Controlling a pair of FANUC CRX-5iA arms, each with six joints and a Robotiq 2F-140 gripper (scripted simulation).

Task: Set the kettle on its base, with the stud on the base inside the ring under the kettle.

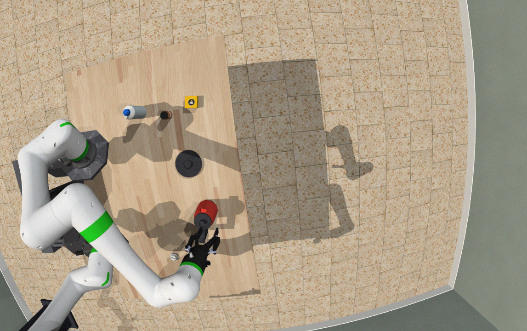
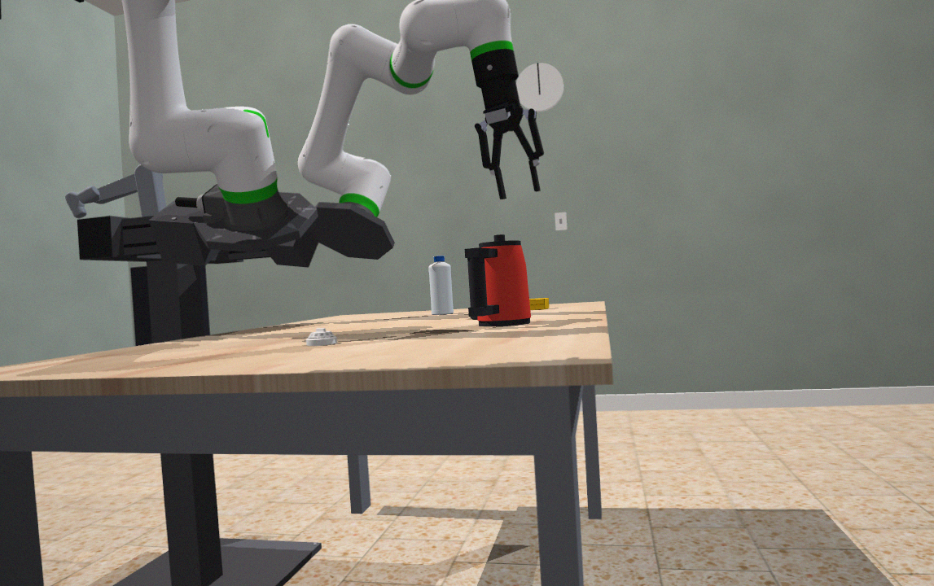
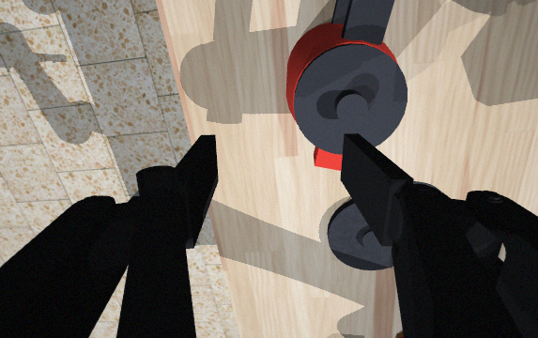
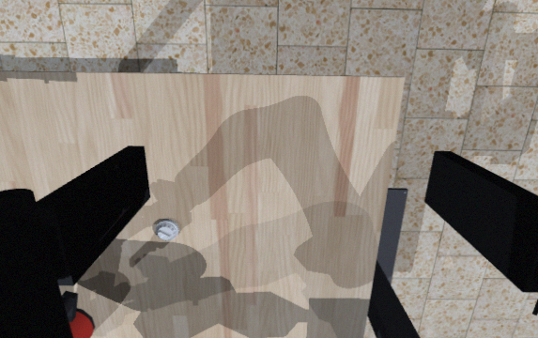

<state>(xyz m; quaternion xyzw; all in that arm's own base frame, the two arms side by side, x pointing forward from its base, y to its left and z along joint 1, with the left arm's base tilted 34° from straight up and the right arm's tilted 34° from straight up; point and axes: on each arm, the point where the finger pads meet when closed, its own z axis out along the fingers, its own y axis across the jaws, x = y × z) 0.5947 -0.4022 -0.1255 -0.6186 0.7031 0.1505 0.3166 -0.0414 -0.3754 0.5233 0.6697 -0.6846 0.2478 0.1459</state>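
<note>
My left hand is 60 mm past the red kettle, 30 mm to the left of it and 210 mm above it. Round my left hand: black round base: 130 mm behind, 270 mm to the left, 290 mm below.
</note>
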